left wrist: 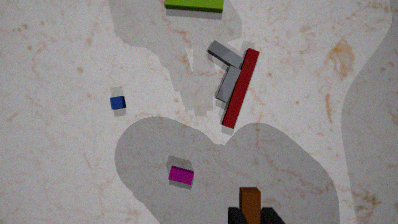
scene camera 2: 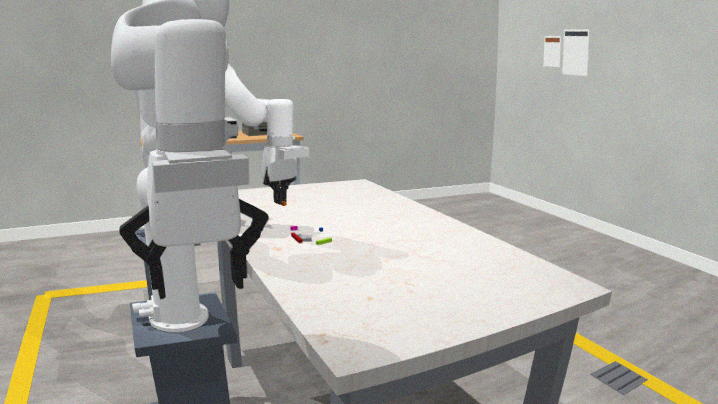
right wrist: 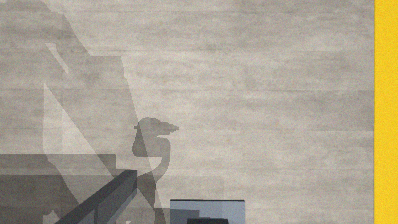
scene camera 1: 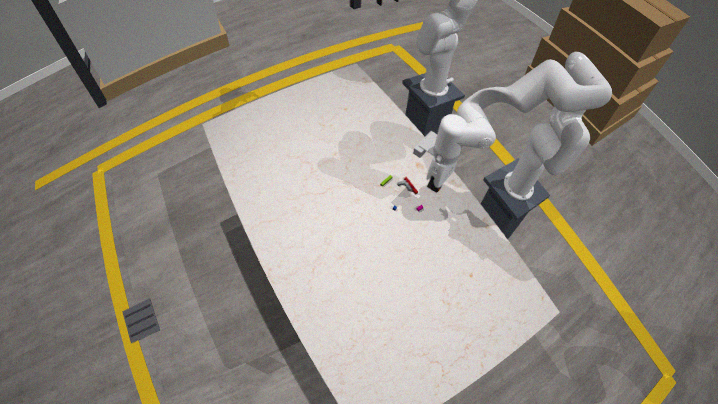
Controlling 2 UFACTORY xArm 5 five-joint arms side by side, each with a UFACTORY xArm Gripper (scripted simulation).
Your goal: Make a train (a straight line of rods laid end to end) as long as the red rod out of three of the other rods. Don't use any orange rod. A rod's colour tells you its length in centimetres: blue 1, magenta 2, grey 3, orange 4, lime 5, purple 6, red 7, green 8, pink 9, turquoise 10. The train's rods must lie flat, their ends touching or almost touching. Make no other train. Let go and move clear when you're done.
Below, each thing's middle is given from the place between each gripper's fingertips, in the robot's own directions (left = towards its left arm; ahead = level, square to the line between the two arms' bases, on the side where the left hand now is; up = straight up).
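My left hand (scene camera 2: 280,202) is 9 cm to the left of the red rod (left wrist: 251,56), 2 cm short of it and 11 cm above it. My right gripper (scene camera 2: 200,289), meanwhile, is 360 mm short of the red rod and 800 mm to the right of it, and it is 240 mm above the rod.
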